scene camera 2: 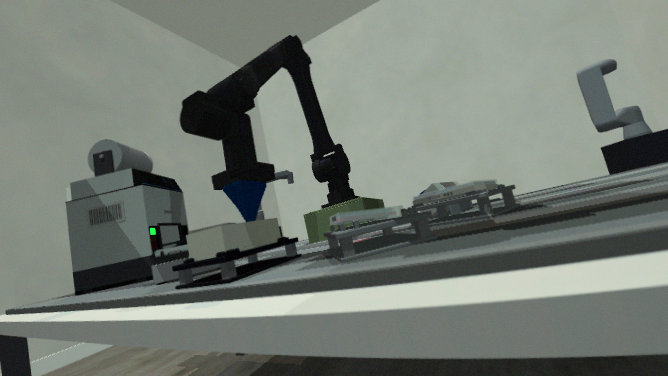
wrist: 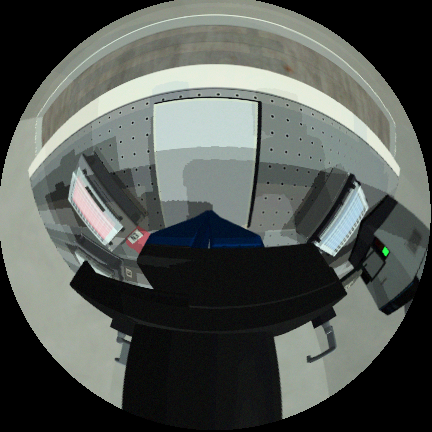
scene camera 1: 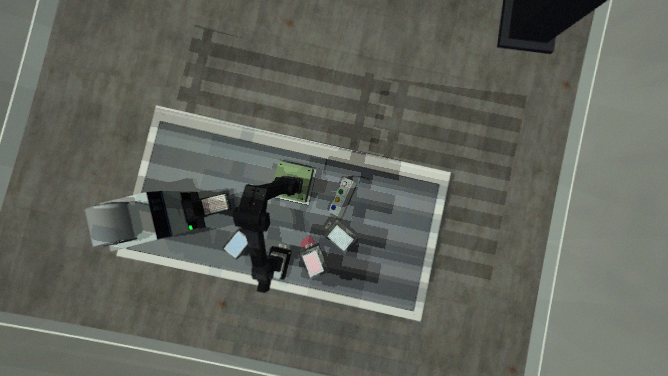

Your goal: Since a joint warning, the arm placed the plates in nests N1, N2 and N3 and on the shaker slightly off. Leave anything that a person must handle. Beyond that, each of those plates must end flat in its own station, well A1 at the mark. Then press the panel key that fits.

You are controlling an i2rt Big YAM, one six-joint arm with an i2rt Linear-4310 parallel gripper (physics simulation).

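Observation:
My gripper [scene camera 2: 250,219] [wrist: 209,216] is shut and empty, its blue tips at or just above the top of the tall pale plate [scene camera 2: 232,237] [wrist: 207,125] on the black nest N2. The nest's black edge shows along the plate's right side in the wrist view; its label is hidden. A pink plate [scene camera 1: 313,263] [wrist: 95,207] sits askew on grey nest N3, beside a red patch [scene camera 1: 306,241]. A white plate [scene camera 1: 341,237] and a blue plate [scene camera 1: 236,244] [wrist: 344,220] sit on two other stations, labels unreadable. The panel [scene camera 1: 342,197] has white, green, yellow and blue keys.
A large grey machine [scene camera 1: 170,220] [scene camera 2: 115,225] with a green light stands at the left, a plate [scene camera 1: 216,204] at its front. The arm's green base [scene camera 1: 285,172] [scene camera 2: 315,225] stands at the back. A second grey arm [scene camera 2: 597,102] stands off the table. The table's pale rim [scene camera 2: 350,305] runs along the front.

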